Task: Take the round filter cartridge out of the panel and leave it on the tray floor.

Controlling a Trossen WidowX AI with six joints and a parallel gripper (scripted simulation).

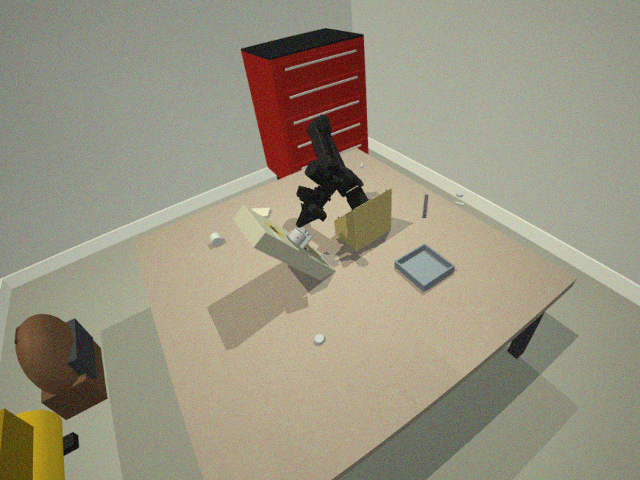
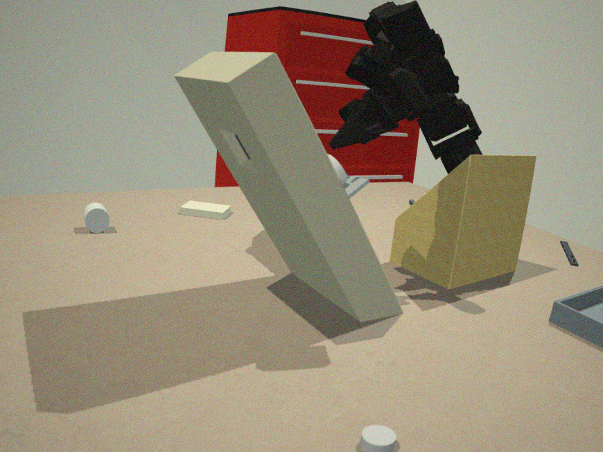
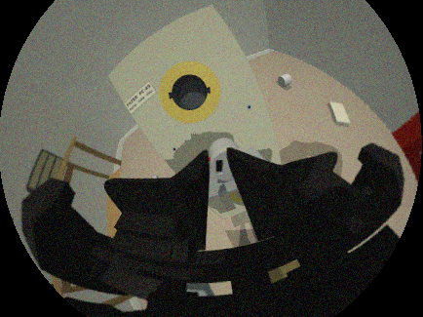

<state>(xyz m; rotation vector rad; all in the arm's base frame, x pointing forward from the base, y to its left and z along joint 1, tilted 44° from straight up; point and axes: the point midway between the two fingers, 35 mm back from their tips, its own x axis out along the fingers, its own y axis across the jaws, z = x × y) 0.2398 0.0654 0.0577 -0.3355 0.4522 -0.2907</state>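
My gripper tip is 40 mm above the round white filter cartridge. Round my gripper tip: service panel 50 mm ahead, 60 mm below; small beige block 10 mm ahead, 430 mm to the right, 200 mm below; pale bracket 10 mm behind, 70 mm below.
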